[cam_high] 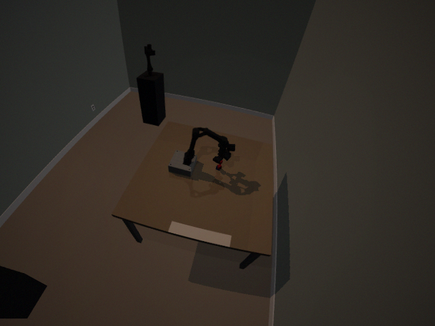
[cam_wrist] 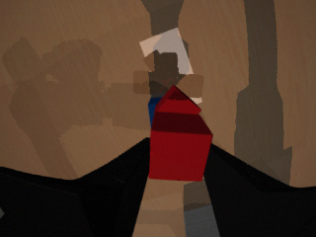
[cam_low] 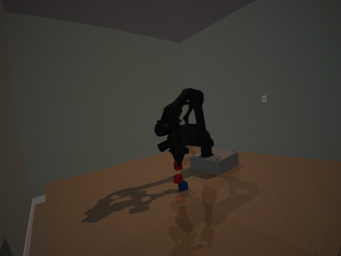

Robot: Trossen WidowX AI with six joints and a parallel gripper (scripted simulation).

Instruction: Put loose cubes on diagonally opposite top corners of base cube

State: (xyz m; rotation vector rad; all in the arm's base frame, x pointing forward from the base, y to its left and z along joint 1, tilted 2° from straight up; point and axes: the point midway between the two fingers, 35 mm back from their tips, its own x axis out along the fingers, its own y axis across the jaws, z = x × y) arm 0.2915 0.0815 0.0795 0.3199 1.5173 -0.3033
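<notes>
Right now the blue cube is 1 cm behind my gripper tip, 1 cm to the left of it and 10 cm below it.
</notes>
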